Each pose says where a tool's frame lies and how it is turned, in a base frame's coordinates. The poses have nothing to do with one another.
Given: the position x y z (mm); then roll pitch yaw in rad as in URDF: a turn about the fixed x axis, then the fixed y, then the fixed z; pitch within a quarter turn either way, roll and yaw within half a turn.
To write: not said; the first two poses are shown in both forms.
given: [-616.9 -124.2 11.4 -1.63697 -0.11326 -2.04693]
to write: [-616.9 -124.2 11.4 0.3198 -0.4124 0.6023 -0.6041]
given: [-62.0 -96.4 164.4 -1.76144 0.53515 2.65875]
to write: [-62.0 -96.4 164.4 0.0512 0.3412 0.6819 -0.6449]
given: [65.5 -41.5 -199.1 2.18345 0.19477 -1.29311]
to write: [65.5 -41.5 -199.1 0.3142 0.7320 -0.4963 -0.3453]
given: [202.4 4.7 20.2 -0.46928 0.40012 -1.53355]
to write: [202.4 4.7 20.2 0.7185 -0.0300 0.2973 -0.6281]
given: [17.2 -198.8 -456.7 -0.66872 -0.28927 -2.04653]
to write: [17.2 -198.8 -456.7 0.4462 -0.2853 0.2064 -0.8227]
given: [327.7 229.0 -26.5 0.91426 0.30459 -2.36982]
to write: [327.7 229.0 -26.5 0.2718 0.2903 -0.3529 -0.8469]
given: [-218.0 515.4 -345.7 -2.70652 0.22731 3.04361]
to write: [-218.0 515.4 -345.7 0.1001 0.0720 0.9678 -0.2196]
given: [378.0 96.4 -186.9 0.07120 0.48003 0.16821]
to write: [378.0 96.4 -186.9 0.9680 0.0145 0.2396 0.0731]
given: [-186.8 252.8 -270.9 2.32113 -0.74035 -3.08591]
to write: [-186.8 252.8 -270.9 0.3420 -0.1204 -0.8586 -0.3624]
